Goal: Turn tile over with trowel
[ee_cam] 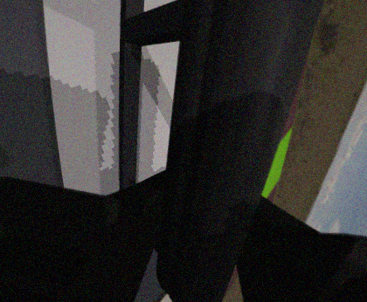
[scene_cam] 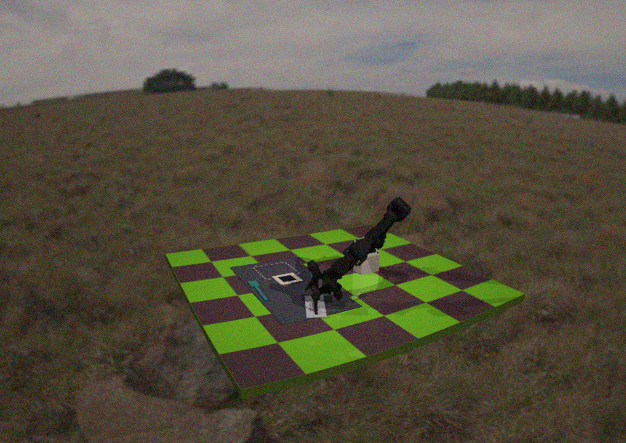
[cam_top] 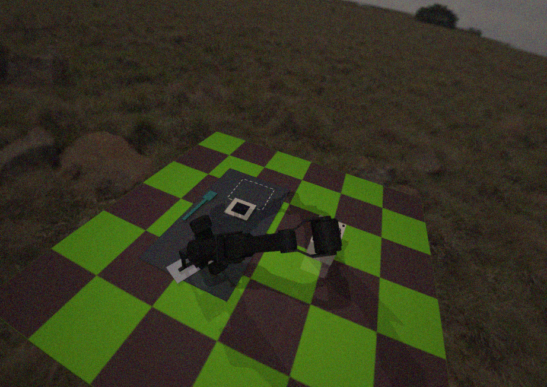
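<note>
The dark grey mat lies 200 mm to the right of my gripper tip and 70 mm below it. Also, from my gripper tip: teal trowel 220 mm to the right, 140 mm ahead, 40 mm below; pale tile 270 mm to the right, 40 mm below, 20 mm behind; dark-handled trowel 20 mm behind, 10 mm to the left, 10 mm below.
</note>
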